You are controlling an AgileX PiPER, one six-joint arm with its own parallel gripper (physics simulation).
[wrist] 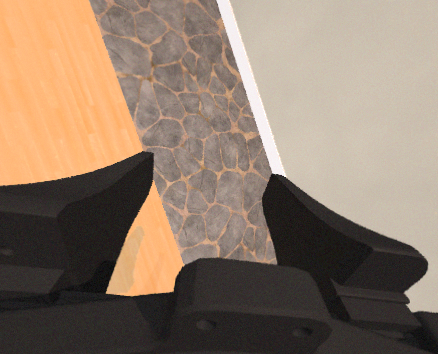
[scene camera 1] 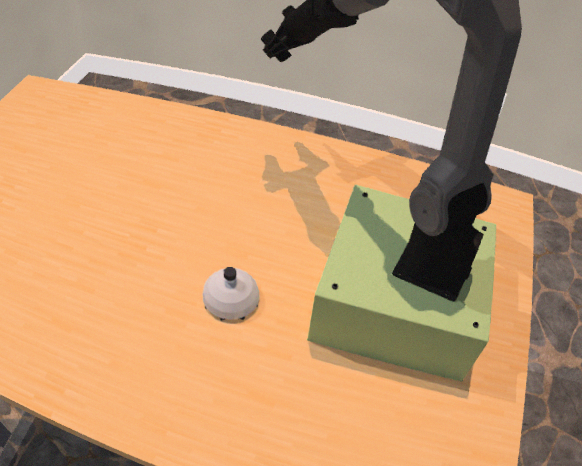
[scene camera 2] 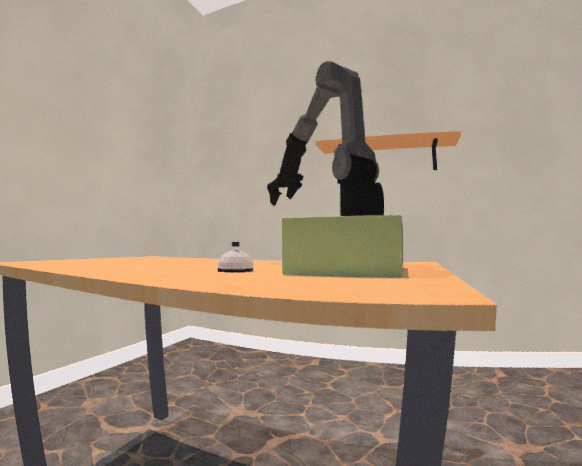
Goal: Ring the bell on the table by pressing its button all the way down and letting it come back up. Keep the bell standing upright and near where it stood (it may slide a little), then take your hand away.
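A silver-white dome bell (scene camera 1: 231, 297) (scene camera 2: 235, 262) stands upright on the wooden table (scene camera 1: 125, 210) (scene camera 2: 300, 290). Its black button (scene camera 1: 230, 273) (scene camera 2: 235, 244) stands raised on top. My gripper (scene camera 1: 270, 48) (scene camera 2: 282, 200) (wrist: 211, 177) is open and empty, high above the table and well apart from the bell. In scene camera 2 it is up and to the right of the bell. In the wrist view its two black fingers stand wide apart, with the table's edge and the stone floor behind them. The bell does not show in the wrist view.
A green block (scene camera 1: 400, 320) (scene camera 2: 342, 245) carries the arm's base, to the right of the bell. A wooden wall shelf (scene camera 2: 410, 141) shows behind the arm. The stone floor (wrist: 190, 100) and the wall (wrist: 350, 100) lie beyond the table's edge.
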